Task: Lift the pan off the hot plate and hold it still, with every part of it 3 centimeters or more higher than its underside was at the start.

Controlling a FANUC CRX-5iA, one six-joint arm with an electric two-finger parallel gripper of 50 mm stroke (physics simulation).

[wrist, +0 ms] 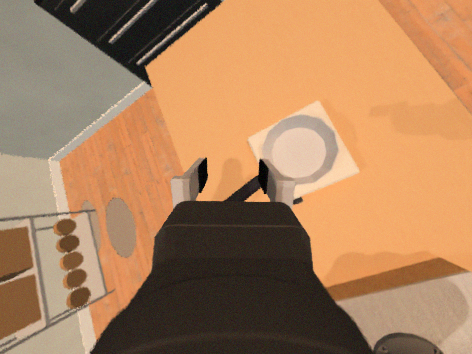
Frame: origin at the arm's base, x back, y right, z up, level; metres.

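Seen in the pictures: gripper, fingertip midpoint: (233,169).
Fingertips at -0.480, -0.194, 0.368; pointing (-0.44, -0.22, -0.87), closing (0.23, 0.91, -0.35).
Pixels of each thing's top centre, then the offset from my fingertips to it, as dx, dy, dz. "*": a spot on its surface instead. Level surfaces: height alone.
- white square hot plate, surface spot: (346,168) * +0.008, +0.194, -0.375
- small dark piece, surface spot: (298,201) * +0.069, +0.052, -0.388
- orange table top, surface height: dz -0.438
The pan (301,150), a round grey rim around a paler inside, sits on the white square hot plate (346,168) right of centre in the wrist view. Its black handle (243,190) runs down and left from the pan side; the right finger hides part of it, and the gripper body cuts off its lower end. My gripper (233,169) is open and empty. The visible stretch of handle shows between and beyond the fingers, nearer the right finger; the height between them is hard to tell. A small dark piece (298,201) shows at the hot plate's lower edge.
The orange table top (240,75) holds the hot plate. A black unit with pale bars (120,30) is at the top left. A rack with several round brown pieces (71,260) is at the lower left. A brown-edged grey block (400,305) is at the lower right.
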